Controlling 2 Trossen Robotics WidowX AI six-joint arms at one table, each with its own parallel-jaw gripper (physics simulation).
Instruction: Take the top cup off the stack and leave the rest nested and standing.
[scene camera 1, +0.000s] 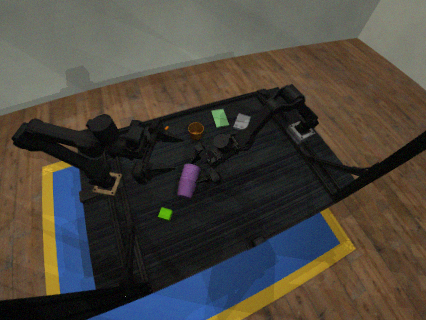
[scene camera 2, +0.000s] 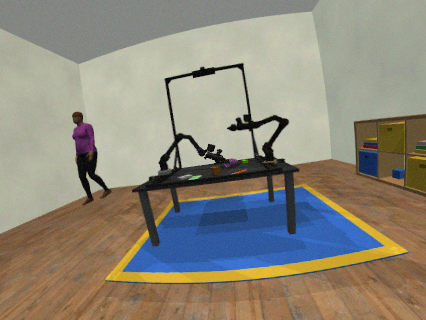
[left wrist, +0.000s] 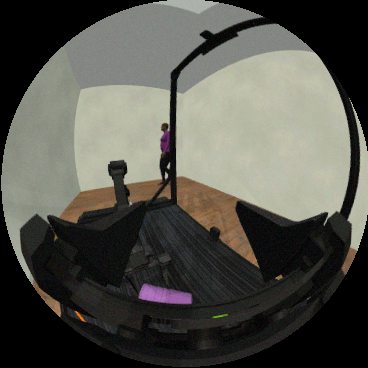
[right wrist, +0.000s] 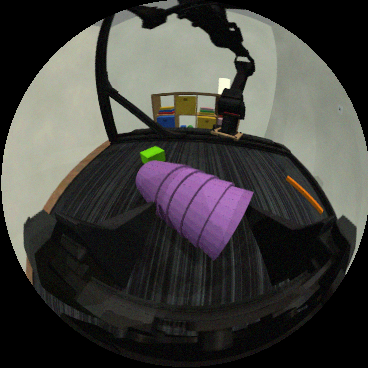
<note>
My left gripper (scene camera 1: 179, 153) is open, with nothing in its grasp. My right gripper (right wrist: 201, 207) is open and holds nothing.
My left gripper is seen too in the left wrist view (left wrist: 191, 205).
</note>
